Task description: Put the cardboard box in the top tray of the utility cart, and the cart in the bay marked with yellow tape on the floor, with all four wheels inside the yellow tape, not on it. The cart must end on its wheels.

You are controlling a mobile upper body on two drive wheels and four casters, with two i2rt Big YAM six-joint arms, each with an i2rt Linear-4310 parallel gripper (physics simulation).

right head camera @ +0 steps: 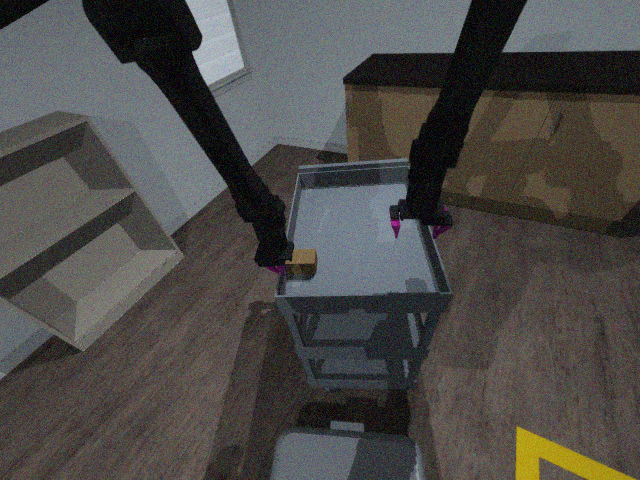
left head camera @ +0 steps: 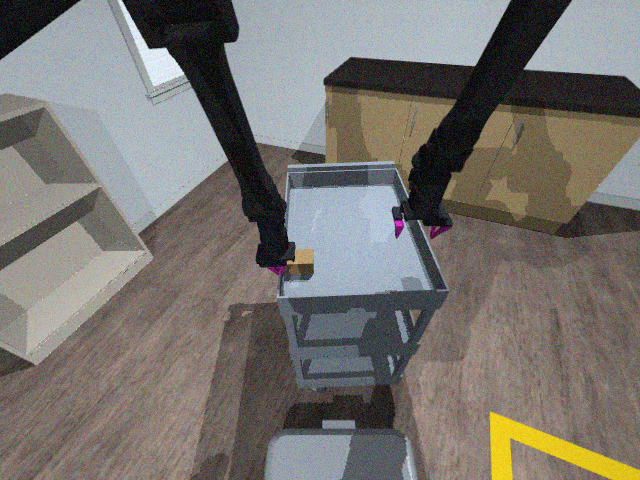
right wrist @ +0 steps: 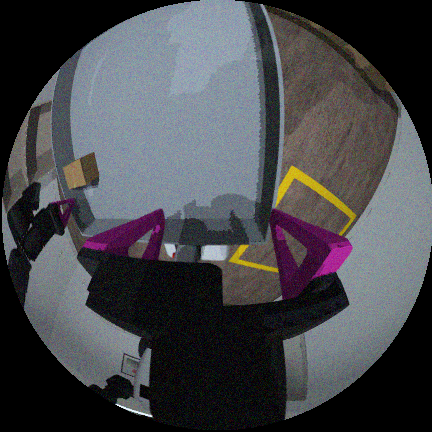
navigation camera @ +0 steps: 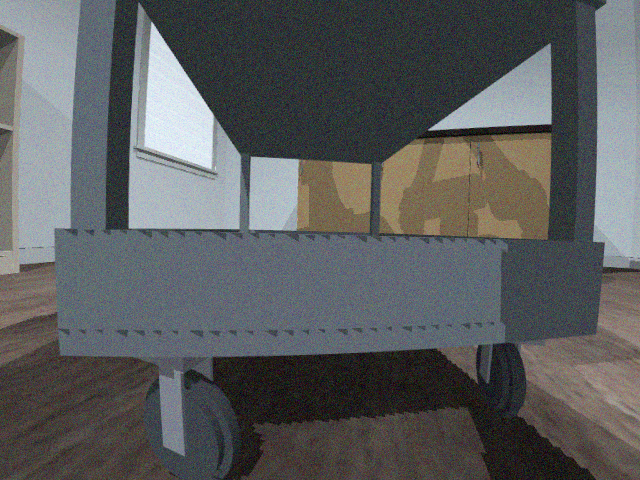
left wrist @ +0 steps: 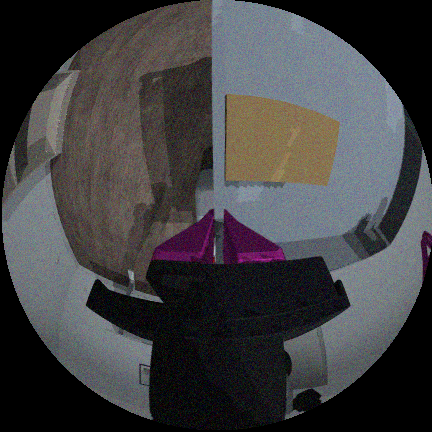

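Observation:
The grey utility cart [left head camera: 361, 238] stands on its wheels right in front of me. The small cardboard box [left head camera: 300, 262] lies in its top tray at the near left corner; it also shows in the left wrist view [left wrist: 280, 141] and the right wrist view [right wrist: 80, 171]. My left gripper [left head camera: 276, 269] is shut on the tray's left rim, just beside the box; the thin rim runs between the fingers in the left wrist view [left wrist: 217, 238]. My right gripper [left head camera: 419, 230] is open and straddles the tray's right rim [right wrist: 266, 132]. Yellow tape [left head camera: 523, 448] lies on the floor at the near right, apart from the cart.
A wooden cabinet [left head camera: 442, 138] with a dark top stands behind the cart at the right. A pale shelf unit [left head camera: 104, 229] stands at the left wall. My base [left head camera: 339, 452] is close behind the cart. The navigation view shows the cart's lower tray [navigation camera: 290, 286] and two wheels [navigation camera: 191, 429].

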